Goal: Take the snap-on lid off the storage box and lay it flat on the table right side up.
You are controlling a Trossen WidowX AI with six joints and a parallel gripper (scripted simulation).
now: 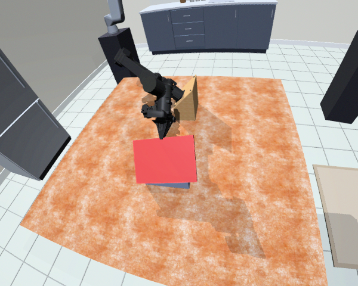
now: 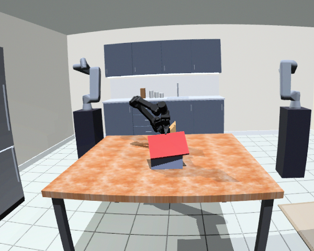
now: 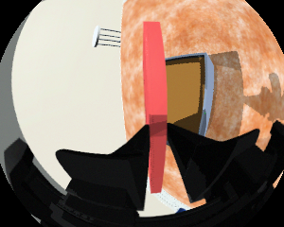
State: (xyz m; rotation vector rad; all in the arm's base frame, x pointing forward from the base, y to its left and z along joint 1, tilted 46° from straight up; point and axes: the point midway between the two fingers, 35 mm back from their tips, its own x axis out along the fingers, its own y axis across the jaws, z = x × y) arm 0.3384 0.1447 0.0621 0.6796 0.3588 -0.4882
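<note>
Now: the red lid 60 mm ahead of my gripper tip, 20 mm to the left of it and 50 mm below it. From my gripper tip the other things lie so: storage box: 40 mm ahead, 10 mm to the left, 140 mm below.
</note>
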